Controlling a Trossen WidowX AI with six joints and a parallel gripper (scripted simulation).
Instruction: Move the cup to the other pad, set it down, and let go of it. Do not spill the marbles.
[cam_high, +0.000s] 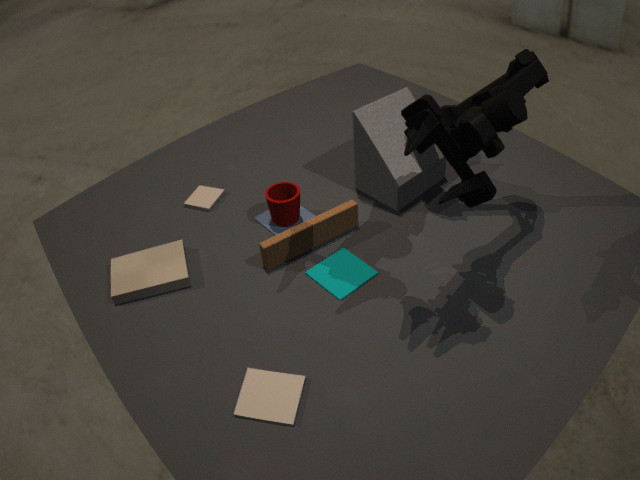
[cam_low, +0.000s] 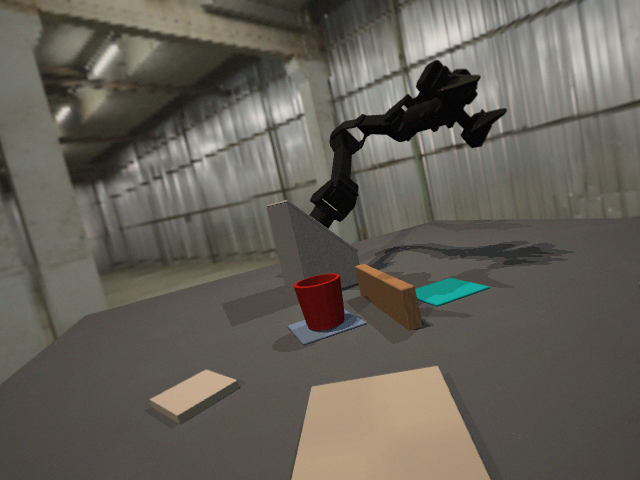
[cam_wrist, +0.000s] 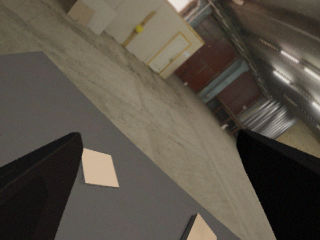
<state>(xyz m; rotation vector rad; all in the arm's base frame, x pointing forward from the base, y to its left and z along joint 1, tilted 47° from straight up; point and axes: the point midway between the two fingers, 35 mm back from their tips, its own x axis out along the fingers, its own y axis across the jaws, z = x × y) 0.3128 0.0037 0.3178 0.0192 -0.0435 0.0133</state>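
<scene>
Now: the red cup 6 cm behind my gripper tip, 38 cm to the right of it and 27 cm below it. Also, from my gripper tip: pale blue pad: 6 cm behind, 38 cm to the right, 31 cm below; then wooden bar: 4 cm behind, 28 cm to the right, 29 cm below; then teal pad: 1 cm behind, 18 cm to the right, 31 cm below.
</scene>
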